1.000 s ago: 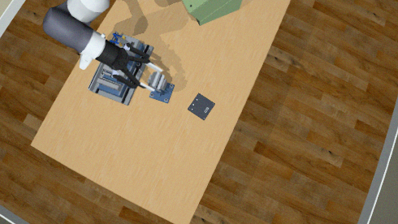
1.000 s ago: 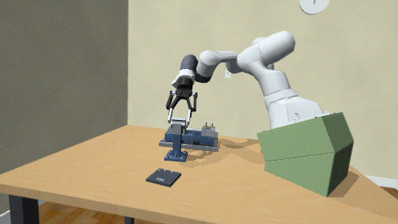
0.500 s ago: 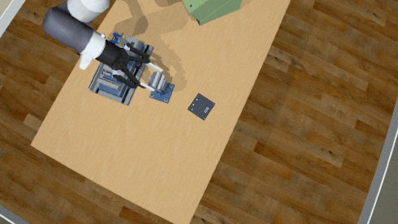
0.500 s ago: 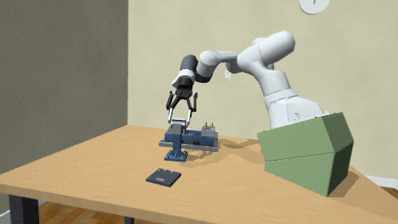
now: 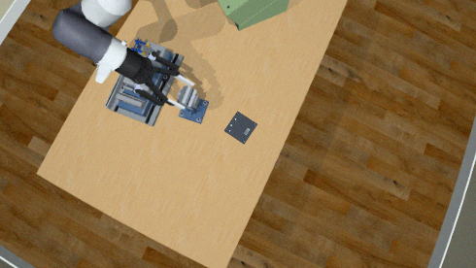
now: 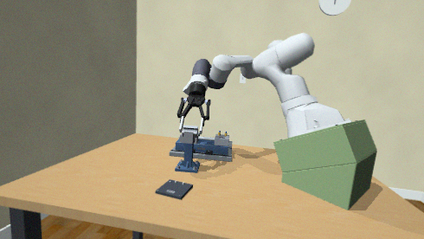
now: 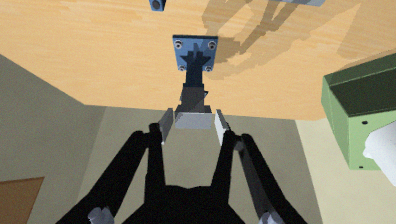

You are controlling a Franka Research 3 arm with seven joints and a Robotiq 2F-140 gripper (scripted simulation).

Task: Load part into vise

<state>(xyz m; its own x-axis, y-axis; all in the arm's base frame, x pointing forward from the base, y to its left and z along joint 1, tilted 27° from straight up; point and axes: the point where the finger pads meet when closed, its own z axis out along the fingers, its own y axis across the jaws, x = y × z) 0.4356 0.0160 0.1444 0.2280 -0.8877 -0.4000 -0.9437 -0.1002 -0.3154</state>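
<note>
Right now the grey part is 2 cm to the left of my hand and 1 cm below it. The rest, counted from my hand: vise: 4 cm behind, 19 cm to the right, 13 cm below; then dark work stop rod: 3 cm ahead, 14 cm to the right, 8 cm below; then grey air cylinder: 13 cm behind, 18 cm to the right, 10 cm below.
</note>
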